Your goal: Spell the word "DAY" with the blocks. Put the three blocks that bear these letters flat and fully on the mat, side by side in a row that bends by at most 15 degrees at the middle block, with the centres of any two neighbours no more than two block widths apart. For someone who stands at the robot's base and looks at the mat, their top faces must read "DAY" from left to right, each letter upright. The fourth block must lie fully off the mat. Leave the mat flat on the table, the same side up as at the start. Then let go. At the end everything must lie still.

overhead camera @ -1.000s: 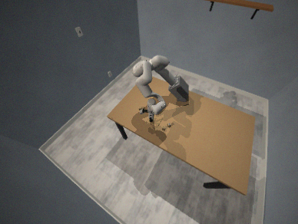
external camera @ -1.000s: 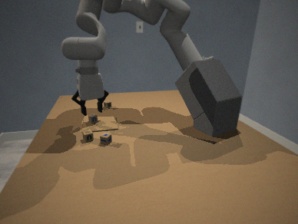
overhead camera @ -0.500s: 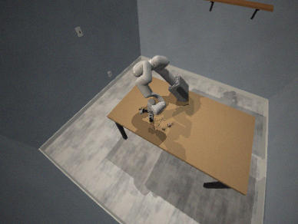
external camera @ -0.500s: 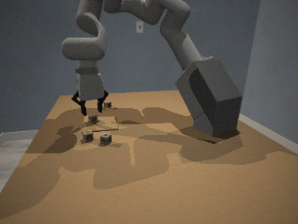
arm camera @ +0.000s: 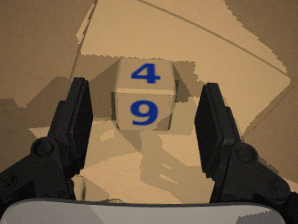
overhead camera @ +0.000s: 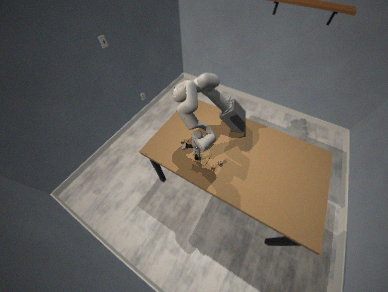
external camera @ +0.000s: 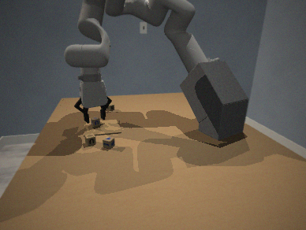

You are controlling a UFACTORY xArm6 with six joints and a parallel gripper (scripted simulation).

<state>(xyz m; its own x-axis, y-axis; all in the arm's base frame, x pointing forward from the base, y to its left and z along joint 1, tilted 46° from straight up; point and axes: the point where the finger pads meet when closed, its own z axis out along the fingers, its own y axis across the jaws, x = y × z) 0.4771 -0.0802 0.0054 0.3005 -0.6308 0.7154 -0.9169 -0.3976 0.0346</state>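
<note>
The thin tan mat is 30 mm behind my hand, 30 mm to the left of it and 40 mm below it.
</note>
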